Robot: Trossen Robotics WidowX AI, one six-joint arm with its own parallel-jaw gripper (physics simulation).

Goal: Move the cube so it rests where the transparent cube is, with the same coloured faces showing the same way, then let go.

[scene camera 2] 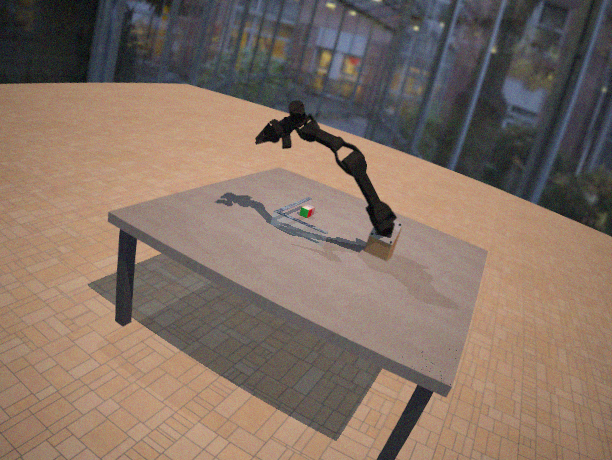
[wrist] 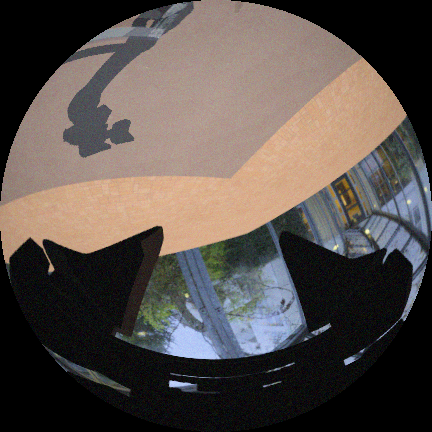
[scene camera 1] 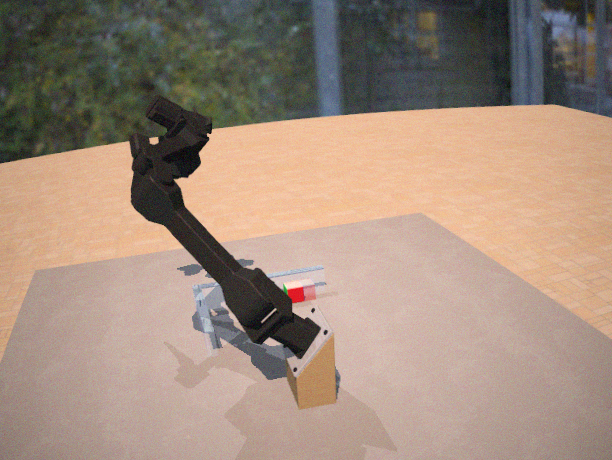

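Pixels of known places: gripper, fingertip midpoint: [scene camera 2: 255,141] [wrist: 223,235]; arm's base at its link origin: [scene camera 2: 385,228] [scene camera 1: 304,338].
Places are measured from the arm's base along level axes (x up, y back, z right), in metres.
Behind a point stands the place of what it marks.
The cube [scene camera 1: 295,294] @(y -0.351, x -0.090, z 0.106 m) [scene camera 2: 306,212] @(y -0.362, x -0.088, z 0.088 m) rests on the table, with a red face, a green face and a pale top showing. The transparent cube [scene camera 1: 310,291] @(y -0.348, x -0.089, z 0.142 m) shows as a pinkish block right against or overlapping the cube's right side in scene camera 1; I cannot make it out clearly in scene camera 2. My gripper [scene camera 2: 259,140] @(y -0.549, x 0.209, z -0.183 m) [wrist: 223,235] @(y -0.549, x 0.209, z -0.183 m) is open and empty, raised high above the table and well away from the cube, on the side away from the arm's base. In the wrist view its two black fingers stand wide apart; neither cube shows there.
Pale, thin rails [scene camera 1: 302,271] @(y -0.390, x -0.053, z 0.140 m) [scene camera 2: 297,204] @(y -0.401, x -0.056, z 0.054 m) form an angled frame on the table beside the cube. The arm stands on a wooden wedge base [scene camera 1: 317,377] @(y 0.057, x -0.049, z -0.001 m) [scene camera 2: 382,249] @(y 0.020, x -0.074, z -0.033 m) near the cube. The grey table [scene camera 1: 450,350] @(y 0.009, x -0.113, z 0.306 m) [scene camera 2: 280,265] @(y -0.249, x -0.113, z -0.414 m) carries the arm's dark shadow.
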